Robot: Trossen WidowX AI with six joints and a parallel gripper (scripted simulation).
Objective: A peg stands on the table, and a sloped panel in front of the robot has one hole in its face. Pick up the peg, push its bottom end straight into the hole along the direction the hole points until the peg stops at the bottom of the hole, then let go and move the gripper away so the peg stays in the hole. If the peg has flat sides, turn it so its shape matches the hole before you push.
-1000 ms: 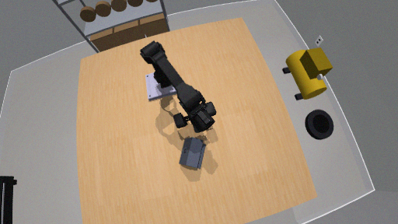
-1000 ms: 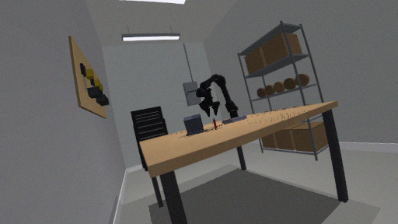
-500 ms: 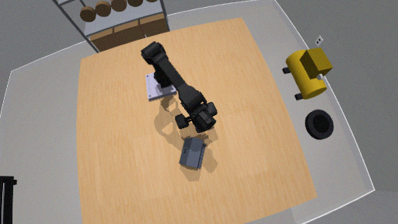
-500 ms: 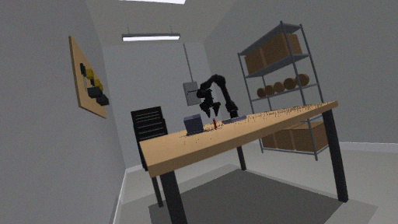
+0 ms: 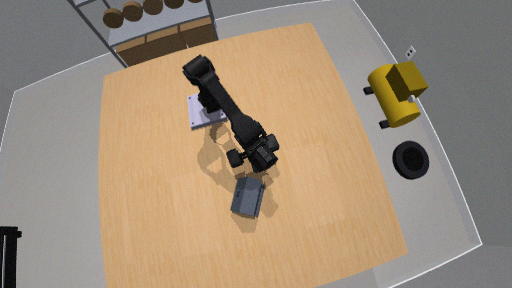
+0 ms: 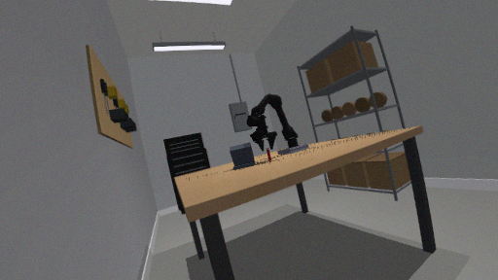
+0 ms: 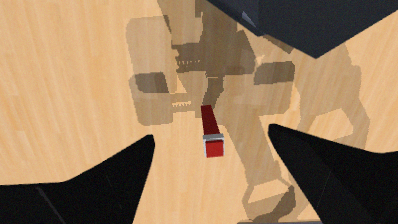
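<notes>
My gripper tip is 10 mm above the red peg. The rest, counted from my gripper tip: grey sloped panel 140 mm ahead, 70 mm to the right, 10 mm above.
</notes>
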